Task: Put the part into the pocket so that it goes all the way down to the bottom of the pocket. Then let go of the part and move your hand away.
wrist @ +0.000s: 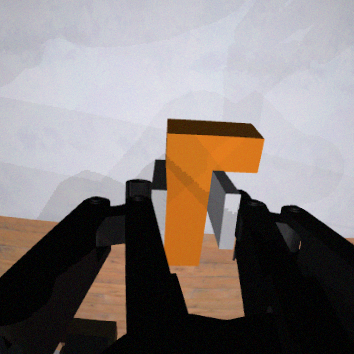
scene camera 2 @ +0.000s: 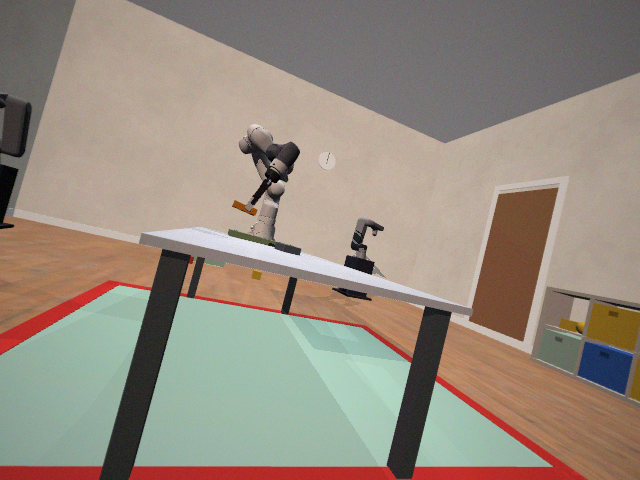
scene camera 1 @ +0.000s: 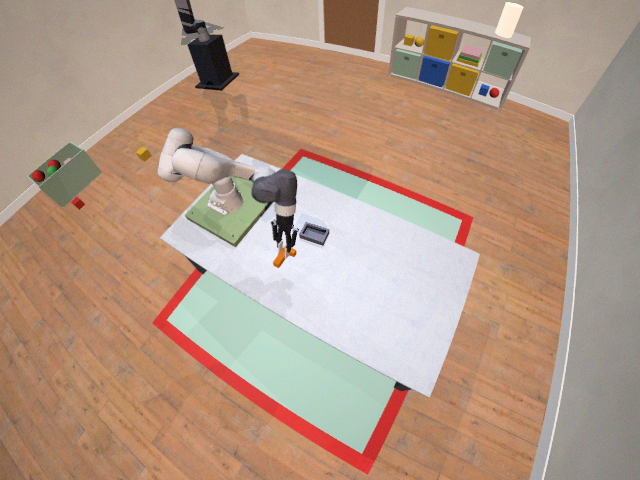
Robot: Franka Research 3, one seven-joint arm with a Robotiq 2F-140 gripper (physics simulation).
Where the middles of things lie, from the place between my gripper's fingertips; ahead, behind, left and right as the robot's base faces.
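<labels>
Hand 1 cm below the orange L-shaped block [wrist: 194,148], 1 cm short of it, 1 cm to the left of it.
</labels>
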